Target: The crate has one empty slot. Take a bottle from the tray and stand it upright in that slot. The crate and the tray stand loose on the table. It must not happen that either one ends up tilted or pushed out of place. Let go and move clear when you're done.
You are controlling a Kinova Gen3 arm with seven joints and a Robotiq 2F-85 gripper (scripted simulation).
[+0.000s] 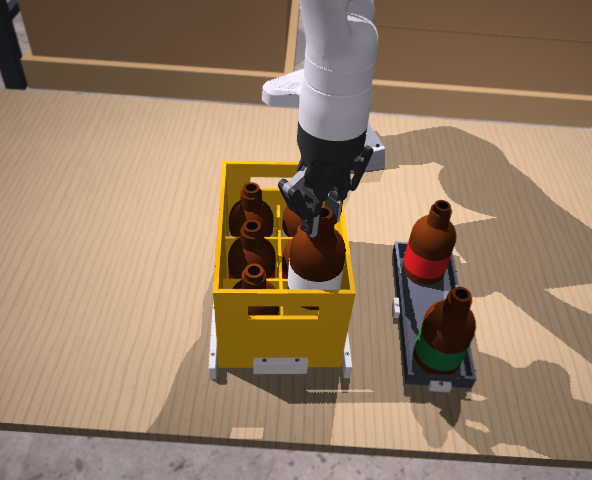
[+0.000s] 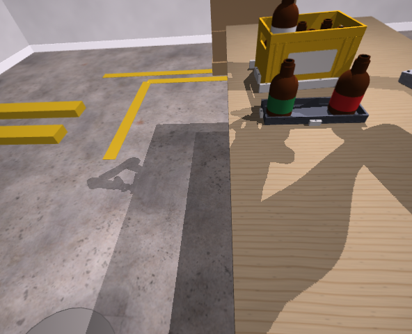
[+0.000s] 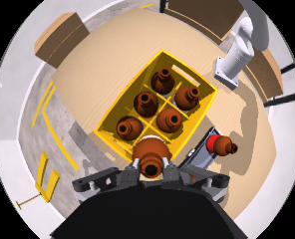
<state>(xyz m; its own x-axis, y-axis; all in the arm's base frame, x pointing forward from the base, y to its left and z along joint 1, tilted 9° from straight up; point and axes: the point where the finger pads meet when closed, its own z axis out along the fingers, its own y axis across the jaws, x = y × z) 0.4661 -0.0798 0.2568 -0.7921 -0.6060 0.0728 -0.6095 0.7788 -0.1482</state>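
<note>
My hand is 180 mm above the yellow crate, 90 mm past it and 40 mm to the left of it. Round my hand: red-labelled bottle 220 mm to the left, 180 mm below, 130 mm behind; then green-banded bottle 200 mm to the left, 180 mm below, 40 mm ahead; then tray 260 mm below, 210 mm to the left, 50 mm behind.
</note>
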